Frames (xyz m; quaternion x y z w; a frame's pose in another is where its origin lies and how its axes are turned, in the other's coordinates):
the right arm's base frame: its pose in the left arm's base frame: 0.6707 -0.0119 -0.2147 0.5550 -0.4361 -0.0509 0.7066
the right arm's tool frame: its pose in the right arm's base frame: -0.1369 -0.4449 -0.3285 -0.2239 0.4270 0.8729 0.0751
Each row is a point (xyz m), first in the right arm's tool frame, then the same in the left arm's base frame.
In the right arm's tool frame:
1: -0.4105 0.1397 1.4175
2: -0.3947 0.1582 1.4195
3: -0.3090 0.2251 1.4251
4: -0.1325 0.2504 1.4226
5: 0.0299 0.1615 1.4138
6: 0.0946 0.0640 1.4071
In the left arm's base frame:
1: -0.2294 -0.1598 0.1256
2: -0.2423 -0.1577 0.1050
3: -0.2938 -0.1271 0.0141
4: -0.3401 0.0005 -0.1015
5: -0.3300 0.1829 -0.1330
6: -0.2971 0.2915 -0.1038

